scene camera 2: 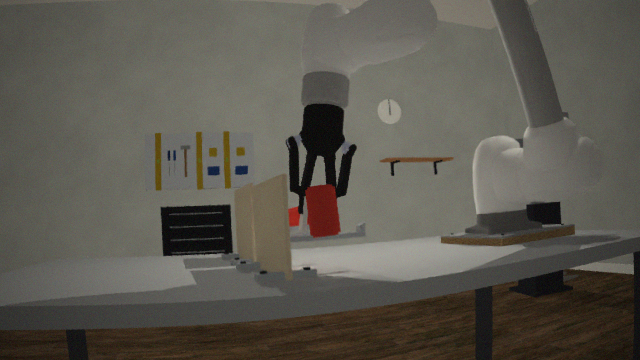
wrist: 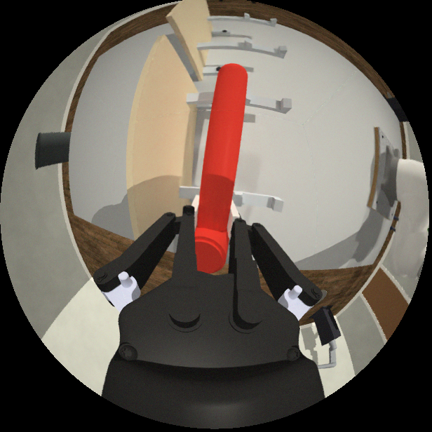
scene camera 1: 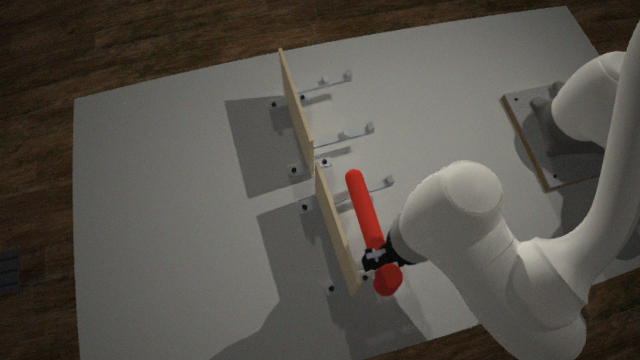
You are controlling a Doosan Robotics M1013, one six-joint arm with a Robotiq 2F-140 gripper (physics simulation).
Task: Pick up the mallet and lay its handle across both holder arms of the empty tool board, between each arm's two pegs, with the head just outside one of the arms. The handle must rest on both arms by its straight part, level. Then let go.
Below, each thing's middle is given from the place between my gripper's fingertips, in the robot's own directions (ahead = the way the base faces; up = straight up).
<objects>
Right now my hand is 8 cm to the left of the red mallet [scene camera 1: 372,234], 4 cm below it and 1 cm short of it.
</objects>
